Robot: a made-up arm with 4 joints.
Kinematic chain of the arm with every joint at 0, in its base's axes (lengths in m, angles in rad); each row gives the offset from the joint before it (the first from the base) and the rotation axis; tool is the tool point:
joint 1: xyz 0 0 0.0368 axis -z
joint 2: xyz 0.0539 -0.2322 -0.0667 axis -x
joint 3: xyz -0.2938 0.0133 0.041 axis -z
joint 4: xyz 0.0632 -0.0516 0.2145 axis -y
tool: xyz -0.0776 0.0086 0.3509
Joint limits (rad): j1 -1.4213..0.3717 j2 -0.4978..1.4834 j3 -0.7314..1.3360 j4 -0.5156..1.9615
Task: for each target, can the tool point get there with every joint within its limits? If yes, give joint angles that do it. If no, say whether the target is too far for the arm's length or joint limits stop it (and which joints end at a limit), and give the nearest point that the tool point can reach.
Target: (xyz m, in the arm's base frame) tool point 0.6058 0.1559 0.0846
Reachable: no: joint limits stop it (at a limit: joint 1, joint 2, joint 4) | nearest point 0.5597 -0.1719 0.4634 | short by 0.503 m
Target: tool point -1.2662 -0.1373 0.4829
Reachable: no: too far | nearest point -0.6339 -0.2103 0.3027 | short by 0.662 m
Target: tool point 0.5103 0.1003 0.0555
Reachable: no: joint limits stop it (at a limit: joint 1, joint 2, joint 4) | nearest point 0.5539 -0.1672 0.4669 | short by 0.493 m
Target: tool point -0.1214 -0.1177 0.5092
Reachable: yes | joints -1.1581 0.5605 0.0709 -0.2830
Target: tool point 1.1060 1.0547 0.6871
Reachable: no: too far | nearest point 0.5203 -0.1483 0.4865 | short by 1.353 m
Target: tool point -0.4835 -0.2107 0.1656
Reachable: yes | joints -0.5301 1.0472 0.0277 1.0782
